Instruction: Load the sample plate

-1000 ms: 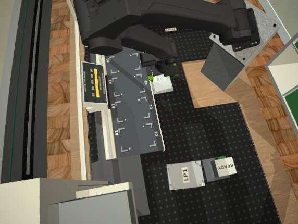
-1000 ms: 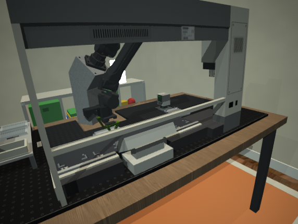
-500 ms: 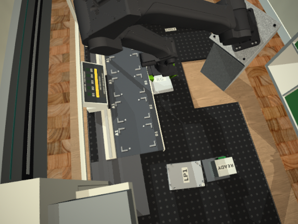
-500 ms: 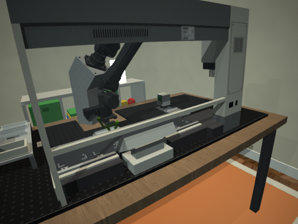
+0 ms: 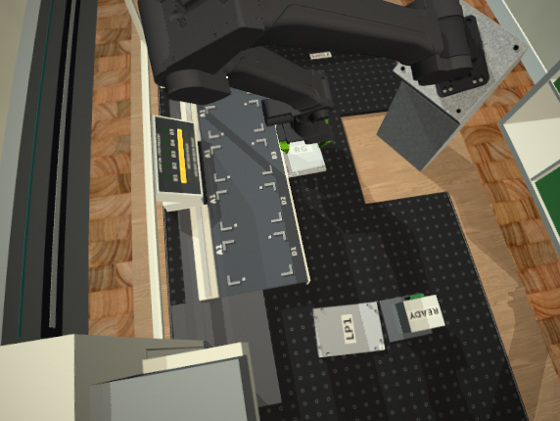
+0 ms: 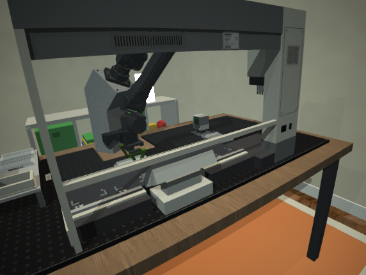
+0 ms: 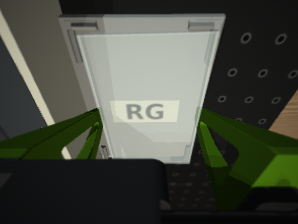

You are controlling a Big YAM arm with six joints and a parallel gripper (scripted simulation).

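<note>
My hand is right at the clear plate lid. Round my hand: cream reservoir: 120 mm ahead, 400 mm to the right, 50 mm above; regrip nest RG: 10 mm below; shelf label: 60 mm behind, 340 mm to the right, 20 mm below.
</note>
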